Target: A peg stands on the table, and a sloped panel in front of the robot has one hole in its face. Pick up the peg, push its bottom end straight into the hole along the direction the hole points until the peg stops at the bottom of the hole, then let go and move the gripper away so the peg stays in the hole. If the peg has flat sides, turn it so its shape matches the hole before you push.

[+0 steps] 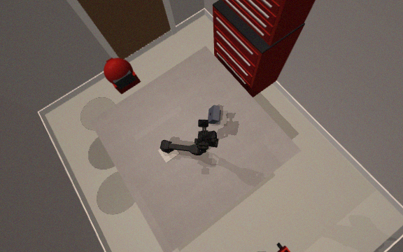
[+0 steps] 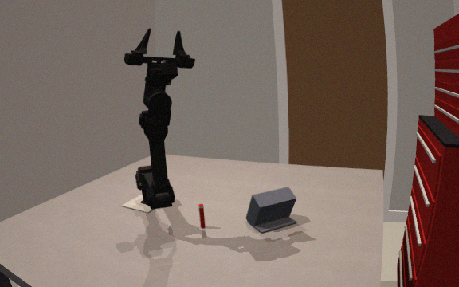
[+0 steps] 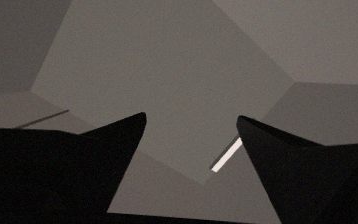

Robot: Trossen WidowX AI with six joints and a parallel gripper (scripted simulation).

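The red peg is 10 mm ahead of my gripper tip, 110 mm to the left of it and 550 mm below it. From my gripper tip the other things lie so: grey sloped panel: 180 mm ahead, 240 mm to the left, 560 mm below.
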